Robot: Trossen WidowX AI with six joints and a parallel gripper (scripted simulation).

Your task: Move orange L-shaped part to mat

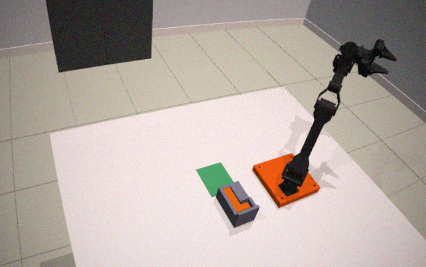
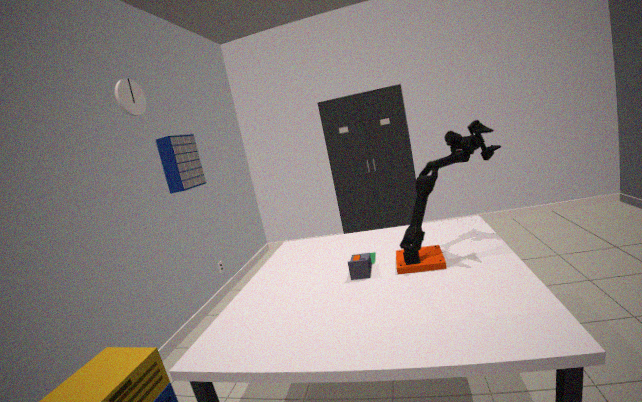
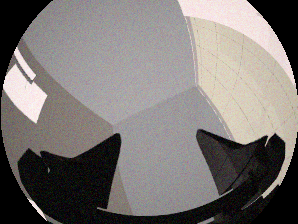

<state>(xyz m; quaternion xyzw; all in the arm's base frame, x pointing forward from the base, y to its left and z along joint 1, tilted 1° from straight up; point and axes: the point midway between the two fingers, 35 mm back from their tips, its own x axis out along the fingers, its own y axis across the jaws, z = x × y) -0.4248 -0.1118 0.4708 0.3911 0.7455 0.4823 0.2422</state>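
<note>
My gripper tip is now 69 cm short of the orange L-shaped part, 8 cm to the right of it and 46 cm above it. From my gripper tip the other things lie so: green mat 68 cm ahead, 9 cm to the right, 52 cm below.
</note>
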